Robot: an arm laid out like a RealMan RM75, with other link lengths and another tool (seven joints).
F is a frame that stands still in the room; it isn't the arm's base.
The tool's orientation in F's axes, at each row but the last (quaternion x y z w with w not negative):
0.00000 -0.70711 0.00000 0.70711
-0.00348 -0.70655 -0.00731 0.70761
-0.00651 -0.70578 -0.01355 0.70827
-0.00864 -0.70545 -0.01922 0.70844
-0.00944 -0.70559 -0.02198 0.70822
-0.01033 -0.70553 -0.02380 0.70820
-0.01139 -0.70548 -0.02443 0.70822
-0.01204 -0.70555 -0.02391 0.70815
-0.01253 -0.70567 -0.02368 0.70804
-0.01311 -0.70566 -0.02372 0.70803
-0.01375 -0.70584 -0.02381 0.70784
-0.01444 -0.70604 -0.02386 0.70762
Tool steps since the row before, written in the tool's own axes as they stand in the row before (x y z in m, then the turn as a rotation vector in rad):
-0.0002 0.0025 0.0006 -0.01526 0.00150 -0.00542
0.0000 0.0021 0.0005 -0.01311 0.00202 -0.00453
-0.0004 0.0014 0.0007 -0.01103 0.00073 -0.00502
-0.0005 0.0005 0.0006 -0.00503 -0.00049 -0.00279
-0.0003 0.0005 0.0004 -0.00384 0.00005 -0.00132
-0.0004 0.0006 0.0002 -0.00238 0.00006 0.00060
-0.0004 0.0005 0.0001 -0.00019 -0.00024 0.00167
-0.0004 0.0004 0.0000 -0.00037 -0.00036 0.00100
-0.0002 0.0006 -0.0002 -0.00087 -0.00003 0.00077
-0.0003 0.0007 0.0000 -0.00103 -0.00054 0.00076
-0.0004 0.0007 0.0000 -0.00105 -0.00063 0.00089
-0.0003 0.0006 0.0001 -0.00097 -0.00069 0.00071
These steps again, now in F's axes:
-0.0006 0.0025 -0.0002 0.00542 0.00150 -0.01526
-0.0005 0.0021 0.0000 0.00454 0.00202 -0.01311
-0.0007 0.0014 -0.0004 0.00500 0.00070 -0.01104
-0.0006 0.0005 -0.0005 0.00275 -0.00052 -0.00505
-0.0004 0.0005 -0.0003 0.00131 0.00006 -0.00384
-0.0002 0.0006 -0.0004 -0.00060 0.00013 -0.00238
-0.0001 0.0005 -0.0004 -0.00168 -0.00015 -0.00019
0.0000 0.0004 -0.0004 -0.00102 -0.00030 -0.00037
0.0002 0.0006 -0.0002 -0.00077 0.00002 -0.00087
0.0000 0.0007 -0.0003 -0.00079 -0.00048 -0.00104
0.0000 0.0007 -0.0004 -0.00092 -0.00057 -0.00106
-0.0001 0.0006 -0.0003 -0.00075 -0.00064 -0.00098

